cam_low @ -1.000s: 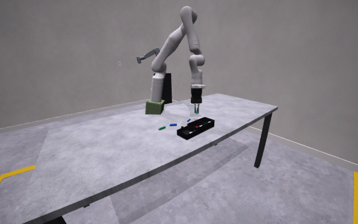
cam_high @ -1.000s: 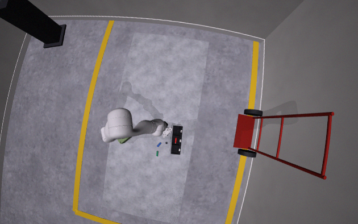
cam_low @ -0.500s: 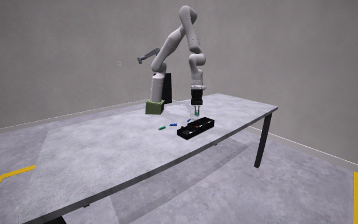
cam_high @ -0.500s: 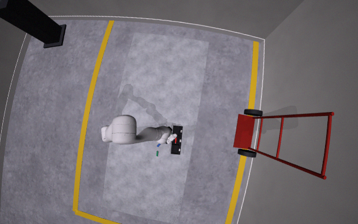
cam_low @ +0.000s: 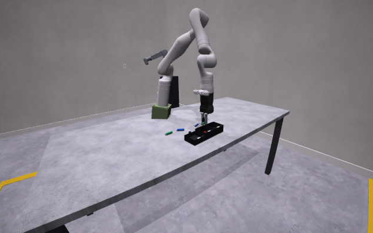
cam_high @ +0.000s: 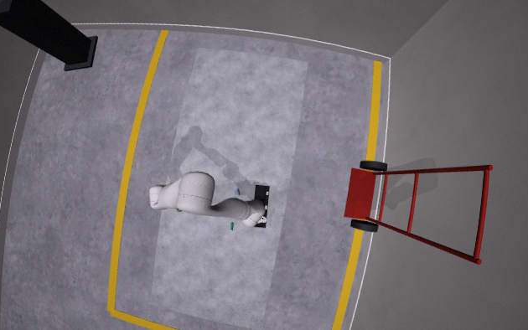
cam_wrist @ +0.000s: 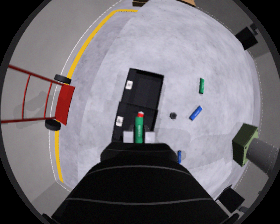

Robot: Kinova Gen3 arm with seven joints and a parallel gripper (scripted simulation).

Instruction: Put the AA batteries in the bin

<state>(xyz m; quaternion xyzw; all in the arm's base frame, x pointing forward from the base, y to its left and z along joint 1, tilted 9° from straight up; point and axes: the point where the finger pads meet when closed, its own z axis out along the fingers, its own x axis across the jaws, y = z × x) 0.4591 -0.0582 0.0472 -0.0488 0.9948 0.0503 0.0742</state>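
The black bin lies 10 mm ahead of my hand, 10 mm to the right of it and 70 mm below it. Also, from my hand: small dark thing: 80 mm behind, 40 mm to the right, 90 mm below; then red battery: 10 mm to the right, 80 mm below.
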